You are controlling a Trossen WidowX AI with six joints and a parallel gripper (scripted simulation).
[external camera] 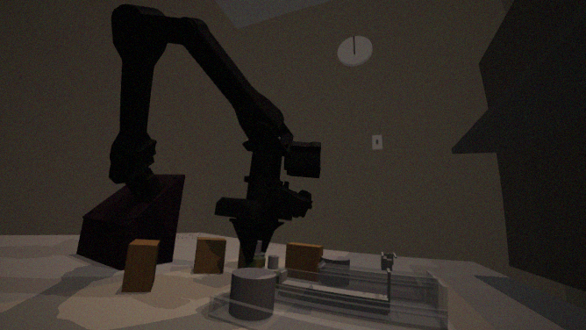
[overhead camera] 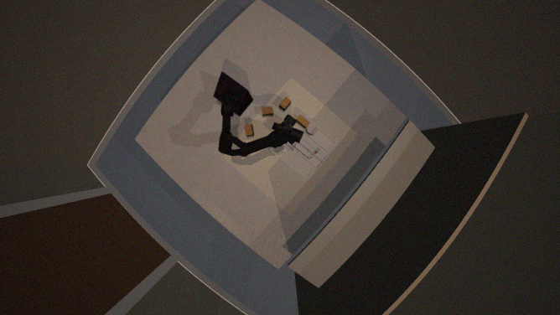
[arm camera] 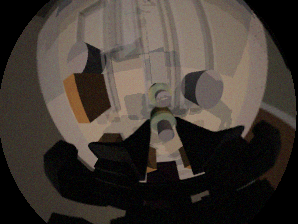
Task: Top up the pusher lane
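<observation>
The clear pusher lane fixture is 180 mm ahead of my gripper tip and 30 mm below it.
</observation>
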